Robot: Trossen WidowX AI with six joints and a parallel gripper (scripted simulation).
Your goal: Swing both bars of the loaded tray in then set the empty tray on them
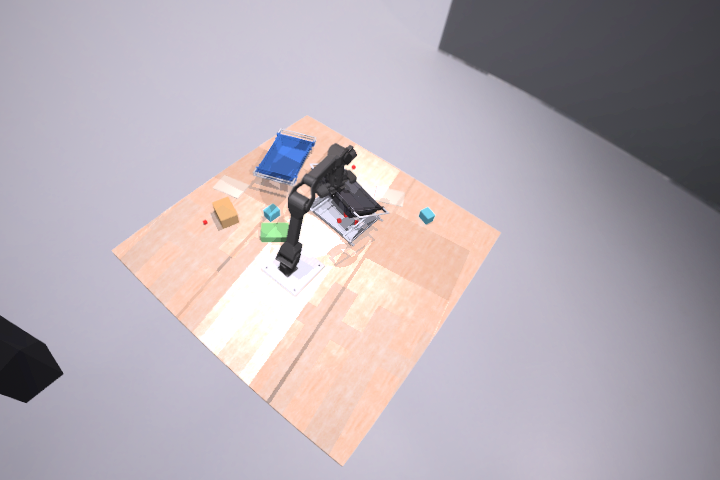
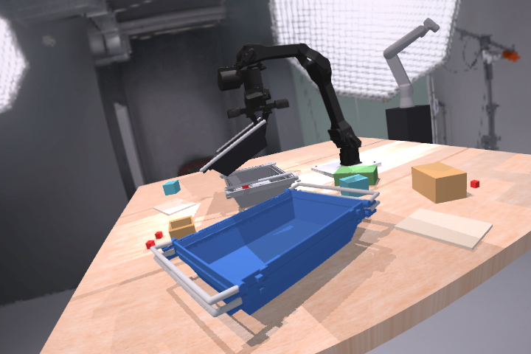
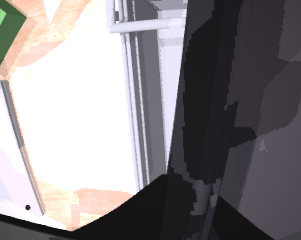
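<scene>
The black tray lies 80 mm ahead of my gripper tip, 20 mm to the right of it and 10 mm below it. The rest, counted from my gripper tip: small box 270 mm ahead, 250 mm to the left, 160 mm below; then red block 170 mm below, 90 mm to the right, 80 mm ahead; then green block 240 mm behind, 160 mm below, 130 mm to the left.
</scene>
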